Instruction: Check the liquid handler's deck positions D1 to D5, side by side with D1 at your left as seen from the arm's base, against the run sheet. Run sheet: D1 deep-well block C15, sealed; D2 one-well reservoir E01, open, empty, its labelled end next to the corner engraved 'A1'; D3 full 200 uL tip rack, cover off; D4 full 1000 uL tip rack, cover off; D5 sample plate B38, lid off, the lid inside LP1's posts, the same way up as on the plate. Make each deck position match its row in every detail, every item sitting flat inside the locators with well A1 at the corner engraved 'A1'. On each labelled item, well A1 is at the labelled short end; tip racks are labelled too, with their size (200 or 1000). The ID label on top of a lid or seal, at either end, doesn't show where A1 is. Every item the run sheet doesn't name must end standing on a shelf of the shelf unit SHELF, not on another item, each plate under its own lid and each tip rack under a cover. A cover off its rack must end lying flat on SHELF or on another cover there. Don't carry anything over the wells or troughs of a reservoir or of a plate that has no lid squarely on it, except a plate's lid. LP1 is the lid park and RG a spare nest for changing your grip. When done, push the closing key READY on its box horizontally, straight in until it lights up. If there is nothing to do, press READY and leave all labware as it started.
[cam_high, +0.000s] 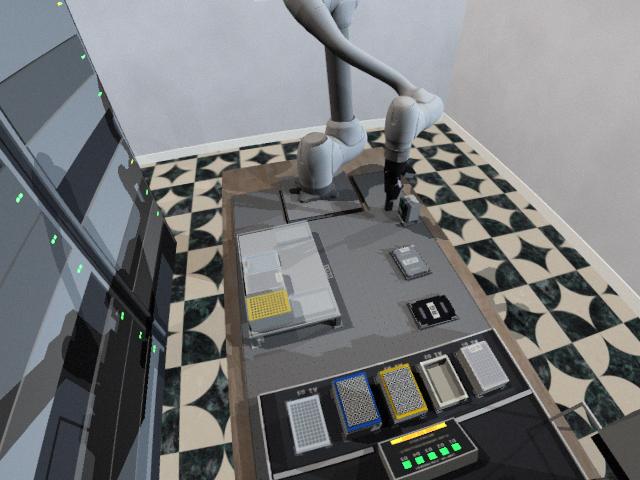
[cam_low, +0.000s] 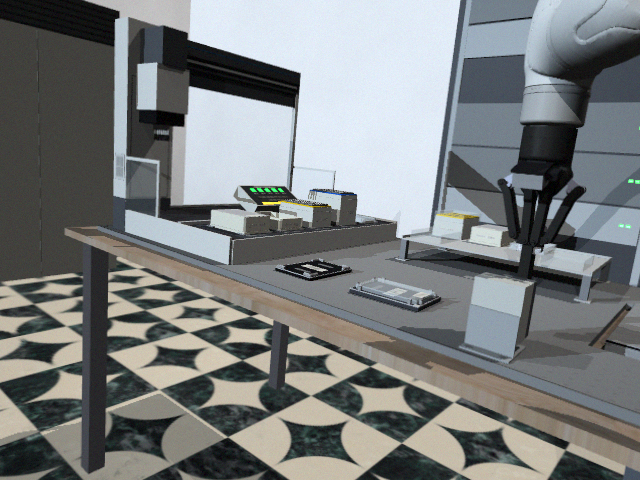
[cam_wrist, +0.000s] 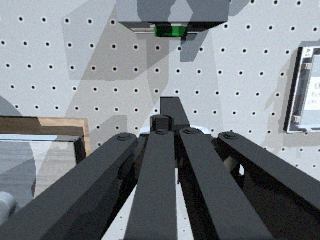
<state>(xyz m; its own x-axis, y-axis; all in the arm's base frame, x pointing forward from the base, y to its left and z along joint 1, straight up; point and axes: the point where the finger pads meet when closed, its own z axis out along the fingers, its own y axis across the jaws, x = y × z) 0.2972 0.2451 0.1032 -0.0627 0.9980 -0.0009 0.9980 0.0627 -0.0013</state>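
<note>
Now: the ready box 10 mm behind my hand, 80 mm to the left of it and 50 mm below it. Round my hand: RG nest (440 mm ahead, 10 mm to the left, 110 mm below); then shelf (200 mm ahead, 460 mm to the right, 50 mm below); then clear lid (220 mm ahead, 20 mm to the left, 100 mm below).
</note>
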